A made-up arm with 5 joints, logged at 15 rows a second.
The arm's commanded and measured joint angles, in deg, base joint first. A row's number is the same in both.
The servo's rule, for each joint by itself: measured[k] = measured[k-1] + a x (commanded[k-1-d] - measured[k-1]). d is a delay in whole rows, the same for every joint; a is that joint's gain. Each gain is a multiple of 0.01, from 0.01 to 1. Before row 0 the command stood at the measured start. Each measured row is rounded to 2 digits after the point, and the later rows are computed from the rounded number. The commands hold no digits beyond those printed.
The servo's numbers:
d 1
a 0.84 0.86 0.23 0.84 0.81
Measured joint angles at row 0:
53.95, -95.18, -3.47, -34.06, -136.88
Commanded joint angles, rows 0 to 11:
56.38, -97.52, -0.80, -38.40, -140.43
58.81, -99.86, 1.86, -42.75, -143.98
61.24, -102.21, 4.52, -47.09, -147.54
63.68, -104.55, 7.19, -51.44, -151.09
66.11, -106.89, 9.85, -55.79, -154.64
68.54, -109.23, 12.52, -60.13, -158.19
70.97, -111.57, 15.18, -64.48, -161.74
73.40, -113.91, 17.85, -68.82, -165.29
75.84, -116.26, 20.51, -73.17, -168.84
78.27, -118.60, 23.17, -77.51, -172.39
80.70, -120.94, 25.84, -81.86, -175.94
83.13, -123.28, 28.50, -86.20, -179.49
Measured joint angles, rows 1 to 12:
53.95, -95.18, -3.47, -34.06, -136.88
55.99, -97.19, -2.86, -37.71, -139.76
58.36, -99.49, -1.77, -41.94, -143.18
60.78, -101.83, -0.32, -46.27, -146.71
63.22, -104.17, 1.41, -50.61, -150.26
65.65, -106.51, 3.35, -54.96, -153.81
68.08, -108.85, 5.46, -59.30, -157.36
70.51, -111.19, 7.70, -63.65, -160.91
72.94, -113.53, 10.03, -67.99, -164.46
75.38, -115.88, 12.44, -72.34, -168.01
77.81, -118.22, 14.91, -76.68, -171.56
80.24, -120.56, 17.42, -81.03, -175.11

